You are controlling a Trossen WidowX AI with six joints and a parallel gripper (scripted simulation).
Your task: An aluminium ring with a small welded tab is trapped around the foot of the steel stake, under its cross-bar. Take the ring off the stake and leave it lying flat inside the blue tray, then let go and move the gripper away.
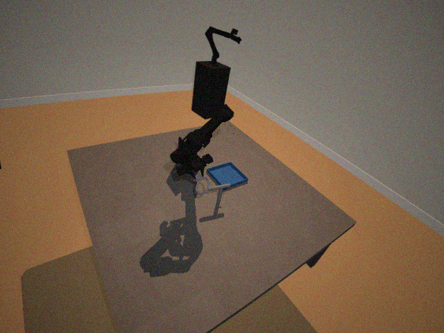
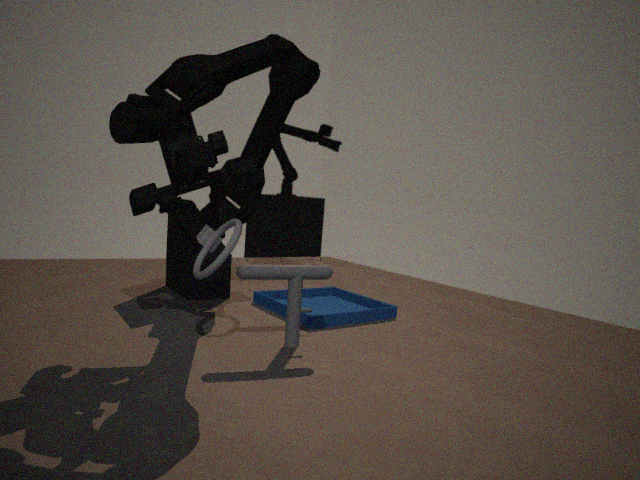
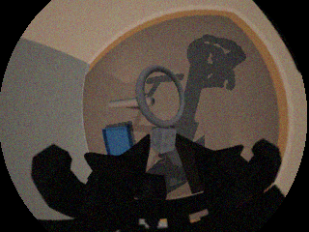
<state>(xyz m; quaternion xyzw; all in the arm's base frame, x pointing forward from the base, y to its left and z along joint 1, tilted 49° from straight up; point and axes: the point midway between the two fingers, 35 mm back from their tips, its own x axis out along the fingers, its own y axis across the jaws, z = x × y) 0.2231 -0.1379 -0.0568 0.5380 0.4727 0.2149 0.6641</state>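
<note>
Now: gripper tip 5 cm short of the aluminium ring and 2 cm to the left of it. The rest, counted from my gripper tip: blue tray 4 cm behind, 27 cm to the left, 13 cm below.
</note>
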